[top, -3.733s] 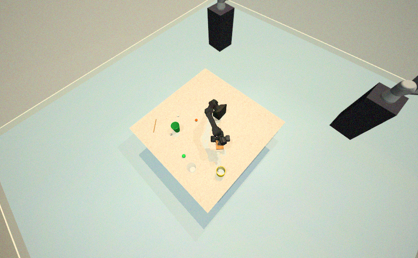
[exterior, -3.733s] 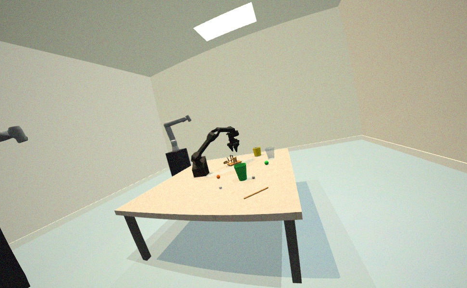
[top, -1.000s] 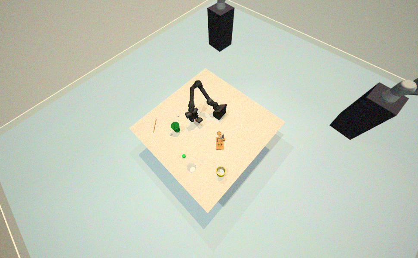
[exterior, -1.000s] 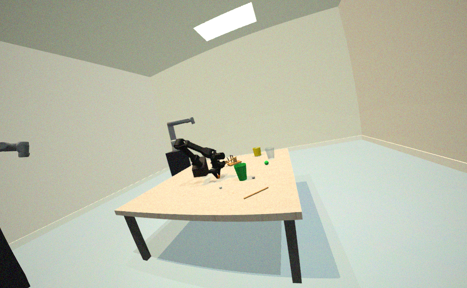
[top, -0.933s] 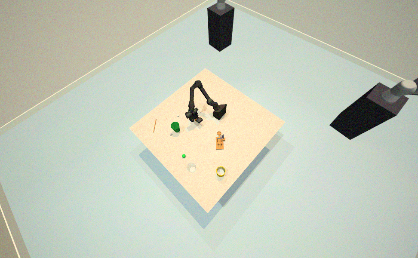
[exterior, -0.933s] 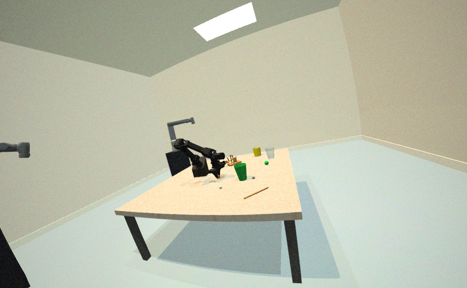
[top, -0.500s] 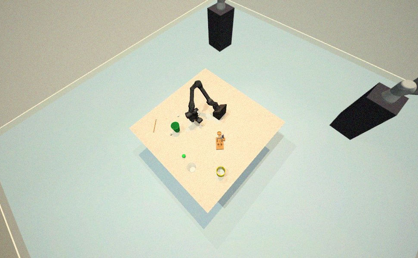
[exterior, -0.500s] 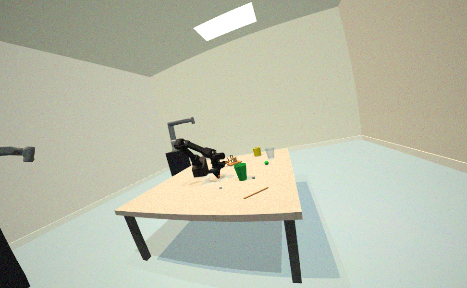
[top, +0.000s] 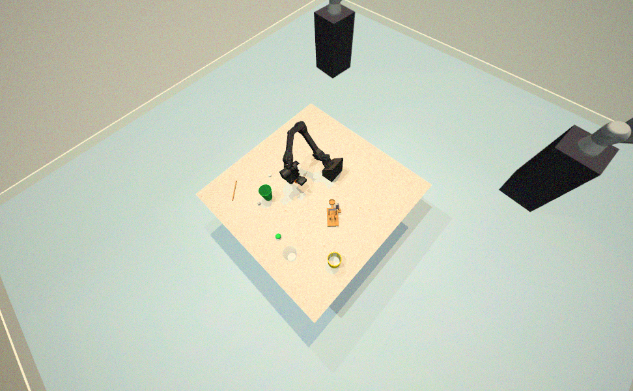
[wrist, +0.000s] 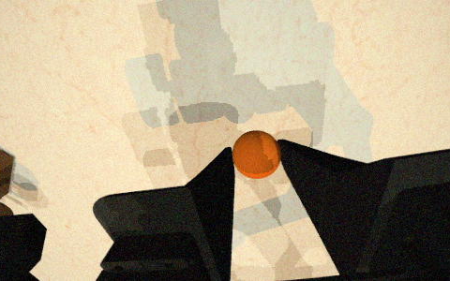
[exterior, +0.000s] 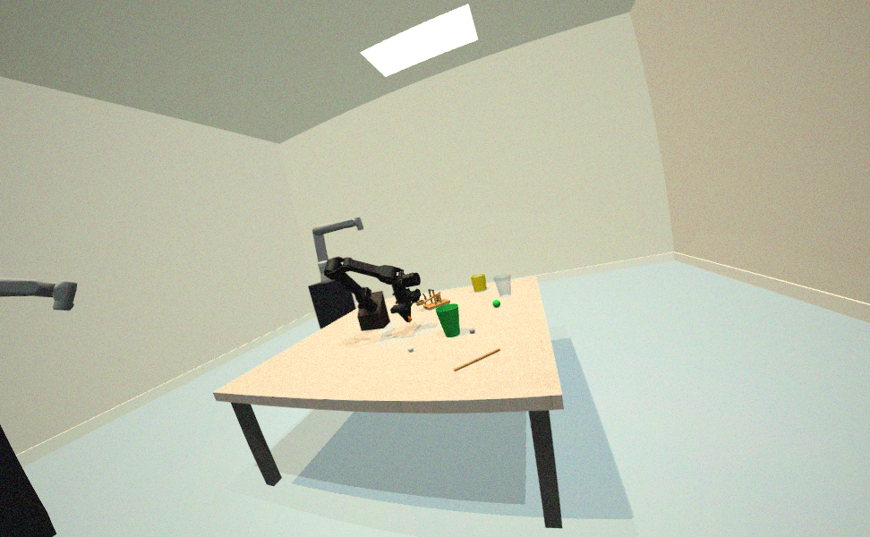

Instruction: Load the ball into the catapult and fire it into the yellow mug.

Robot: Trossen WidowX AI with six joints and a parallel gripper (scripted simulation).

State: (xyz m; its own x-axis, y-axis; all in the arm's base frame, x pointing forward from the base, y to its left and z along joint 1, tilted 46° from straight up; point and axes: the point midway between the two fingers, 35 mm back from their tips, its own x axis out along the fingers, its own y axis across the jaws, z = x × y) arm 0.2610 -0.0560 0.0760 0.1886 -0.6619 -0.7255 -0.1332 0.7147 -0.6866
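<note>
Right now the wooden catapult is 360 mm to the left of my gripper tip and 60 mm behind it. Also, from my gripper tip: green ball (360 mm ahead, 230 mm to the left, 30 mm below); green cup (230 mm ahead, 70 mm to the right, 20 mm below); orange ball (10 mm above).
</note>
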